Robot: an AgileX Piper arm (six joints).
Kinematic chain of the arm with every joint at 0, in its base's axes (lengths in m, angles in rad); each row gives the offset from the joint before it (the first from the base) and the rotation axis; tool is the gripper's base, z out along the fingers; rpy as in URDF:
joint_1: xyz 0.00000 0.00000 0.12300 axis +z
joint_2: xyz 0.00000 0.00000 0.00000 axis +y
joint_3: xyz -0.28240 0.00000 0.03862 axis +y
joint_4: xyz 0.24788 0.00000 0.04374 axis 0.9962 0 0.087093
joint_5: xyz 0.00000 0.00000 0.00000 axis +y
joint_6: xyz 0.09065 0.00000 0.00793 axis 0.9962 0 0.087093
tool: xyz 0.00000 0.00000 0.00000 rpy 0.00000 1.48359 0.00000
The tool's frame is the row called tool.
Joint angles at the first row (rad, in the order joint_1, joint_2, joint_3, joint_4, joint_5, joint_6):
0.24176 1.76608 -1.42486 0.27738 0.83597 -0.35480
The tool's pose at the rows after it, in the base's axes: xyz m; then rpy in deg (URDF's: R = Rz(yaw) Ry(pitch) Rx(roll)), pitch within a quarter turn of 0, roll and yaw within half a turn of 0:
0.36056 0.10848 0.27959 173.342 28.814 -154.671
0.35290 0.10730 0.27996 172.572 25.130 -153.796
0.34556 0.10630 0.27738 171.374 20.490 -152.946
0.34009 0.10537 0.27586 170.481 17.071 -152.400
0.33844 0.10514 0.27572 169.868 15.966 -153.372
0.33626 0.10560 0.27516 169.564 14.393 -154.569
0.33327 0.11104 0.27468 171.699 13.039 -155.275
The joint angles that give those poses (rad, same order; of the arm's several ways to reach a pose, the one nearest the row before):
0.24175 1.74252 -1.42489 0.27322 0.88531 -0.35482
0.24177 1.73391 -1.42484 0.26690 0.96204 -0.35479
0.24176 1.73393 -1.42489 0.26272 1.04831 -0.35479
0.24178 1.73392 -1.42485 0.25886 1.11135 -0.35246
0.24175 1.73336 -1.42487 0.25889 1.12918 -0.33305
0.24600 1.73337 -1.42488 0.24977 1.15034 -0.30046
0.27568 1.73169 -1.42489 0.19497 1.15560 -0.23376

